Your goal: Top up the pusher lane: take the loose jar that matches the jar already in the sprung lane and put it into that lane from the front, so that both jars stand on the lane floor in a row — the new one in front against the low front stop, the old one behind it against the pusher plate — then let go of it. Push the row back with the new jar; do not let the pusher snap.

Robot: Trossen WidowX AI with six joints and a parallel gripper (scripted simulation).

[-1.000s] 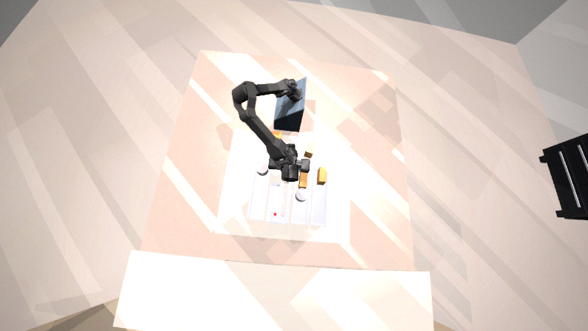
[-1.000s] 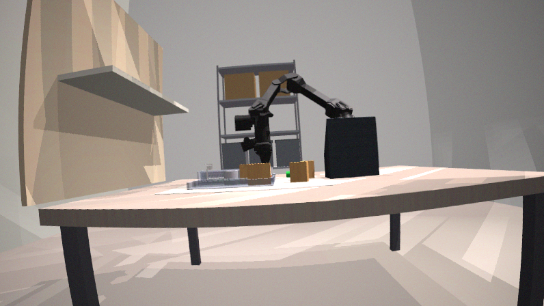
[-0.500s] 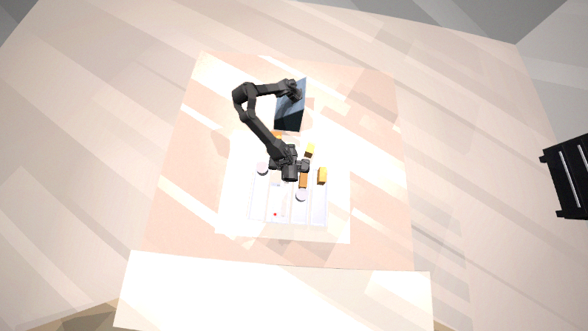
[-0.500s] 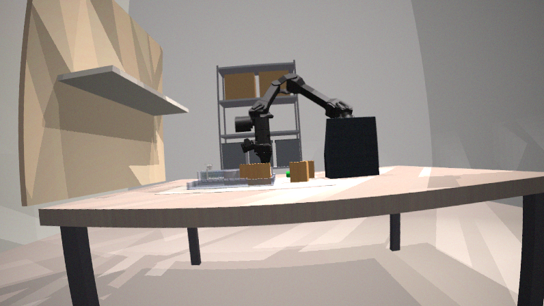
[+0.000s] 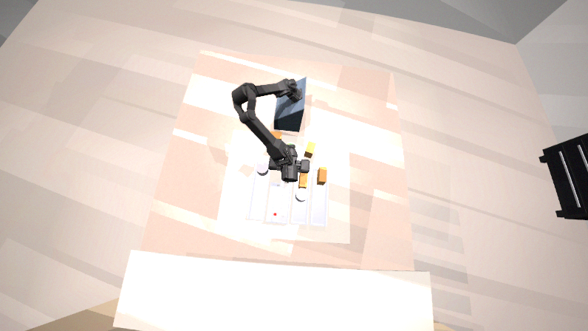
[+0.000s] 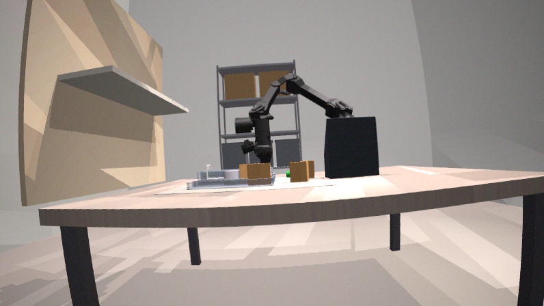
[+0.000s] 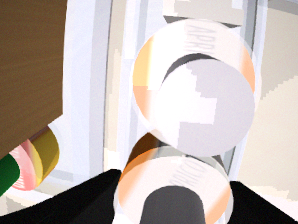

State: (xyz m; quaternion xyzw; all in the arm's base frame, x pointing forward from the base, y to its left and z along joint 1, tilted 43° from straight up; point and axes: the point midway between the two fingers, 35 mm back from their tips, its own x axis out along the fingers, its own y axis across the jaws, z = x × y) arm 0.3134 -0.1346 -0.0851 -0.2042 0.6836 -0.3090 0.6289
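Right now the pusher lane is 14 cm ahead of my gripper tip, 4 cm to the right of it and 2 cm below it.
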